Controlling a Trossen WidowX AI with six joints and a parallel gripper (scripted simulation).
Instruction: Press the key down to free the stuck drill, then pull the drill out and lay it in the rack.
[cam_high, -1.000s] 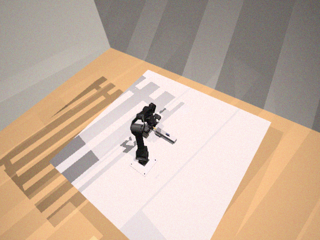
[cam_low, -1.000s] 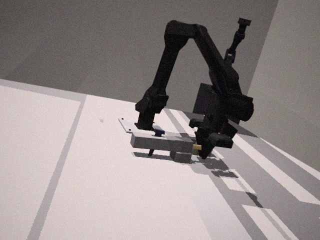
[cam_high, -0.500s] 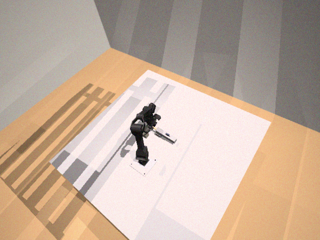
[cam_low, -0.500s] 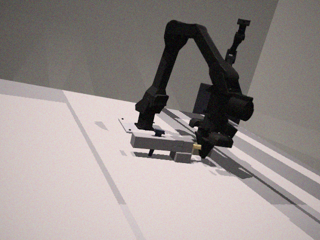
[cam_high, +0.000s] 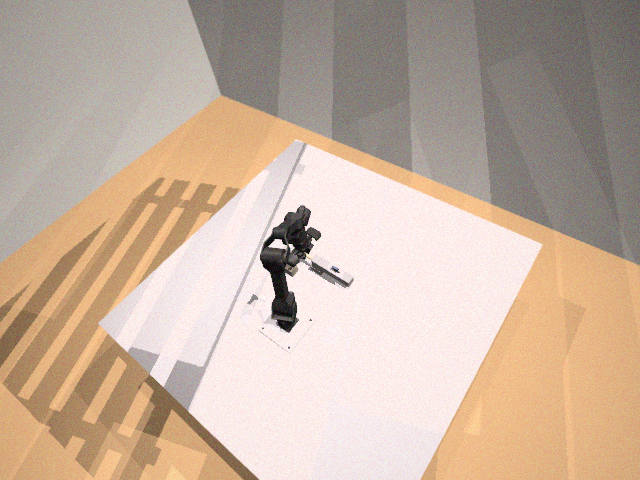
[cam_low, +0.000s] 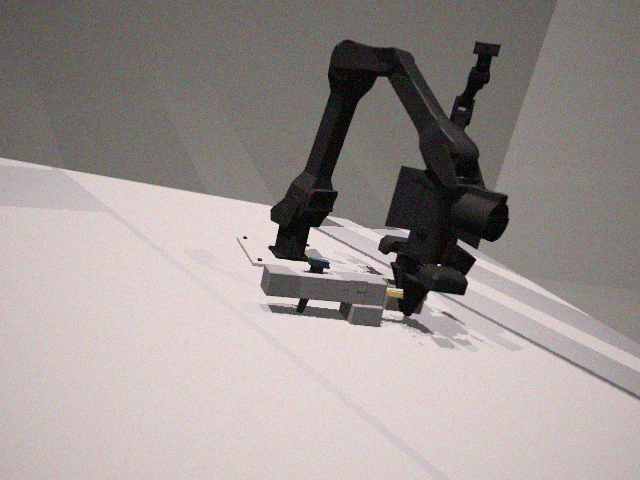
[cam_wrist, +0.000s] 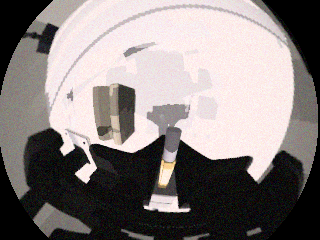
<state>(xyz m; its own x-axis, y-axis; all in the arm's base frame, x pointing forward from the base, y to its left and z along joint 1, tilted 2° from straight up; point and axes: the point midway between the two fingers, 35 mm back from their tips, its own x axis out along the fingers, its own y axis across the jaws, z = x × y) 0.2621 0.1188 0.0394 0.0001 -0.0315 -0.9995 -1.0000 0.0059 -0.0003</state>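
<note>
Right now the rack is 7 cm behind my gripper tip and 3 cm to the left of it. From my gripper tip the other things lie so: dark blue key (16 cm to the right, 3 cm above); then grey block (14 cm to the right, 2 cm above); then drill (4 cm to the right, 3 cm above).
</note>
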